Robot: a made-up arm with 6 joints. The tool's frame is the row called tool.
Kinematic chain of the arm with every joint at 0, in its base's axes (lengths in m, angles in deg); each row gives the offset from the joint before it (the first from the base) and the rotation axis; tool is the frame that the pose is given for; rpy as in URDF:
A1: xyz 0 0 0.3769 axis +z
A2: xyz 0 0 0 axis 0 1 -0.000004
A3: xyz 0.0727 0 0.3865 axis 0 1 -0.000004
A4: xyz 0.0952 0 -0.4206 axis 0 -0.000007 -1
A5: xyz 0 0 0 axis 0 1 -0.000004
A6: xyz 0.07 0 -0.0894 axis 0 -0.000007 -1
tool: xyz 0 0 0 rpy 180 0 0
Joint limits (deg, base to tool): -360..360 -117.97..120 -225..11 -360..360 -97..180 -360..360
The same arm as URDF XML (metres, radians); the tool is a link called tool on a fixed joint. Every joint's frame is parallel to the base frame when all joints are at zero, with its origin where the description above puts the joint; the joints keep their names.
<robot name="arm">
<joint name="tool_joint" type="fixed"><parent link="link6"/><child link="tool"/><origin xyz="0.0000 0.0000 0.0000" rpy="3.1416 0.0000 0.0000"/></joint>
<joint name="A6" type="revolute"><parent link="link5"/><child link="link6"/><origin xyz="0.0700 0.0000 -0.0894"/><axis xyz="0 0 -1"/><limit lower="-6.2832" upper="6.2832"/></joint>
<joint name="A5" type="revolute"><parent link="link4"/><child link="link5"/><origin xyz="0.0000 0.0000 0.0000"/><axis xyz="0 1 0"/><limit lower="-1.6930" upper="3.1416"/></joint>
<joint name="A4" type="revolute"><parent link="link3"/><child link="link4"/><origin xyz="0.0952 0.0000 -0.4206"/><axis xyz="0 0 -1"/><limit lower="-6.2832" upper="6.2832"/></joint>
<joint name="A3" type="revolute"><parent link="link2"/><child link="link3"/><origin xyz="0.0727 0.0000 0.3865"/><axis xyz="0 1 0"/><limit lower="-3.9270" upper="0.1920"/></joint>
<joint name="A2" type="revolute"><parent link="link1"/><child link="link2"/><origin xyz="0.0000 0.0000 0.0000"/><axis xyz="0 1 0"/><limit lower="-2.0590" upper="2.0944"/></joint>
<joint name="A1" type="revolute"><parent link="base_link"/><child link="link1"/><origin xyz="0.0000 0.0000 0.3769"/><axis xyz="0 0 1"/><limit lower="-6.2832" upper="6.2832"/></joint>
<link name="base_link"/>
<link name="link1"/>
<link name="link2"/>
<link name="link3"/>
<link name="link4"/>
<link name="link5"/>
<link name="link6"/>
<link name="tool"/>
</robot>

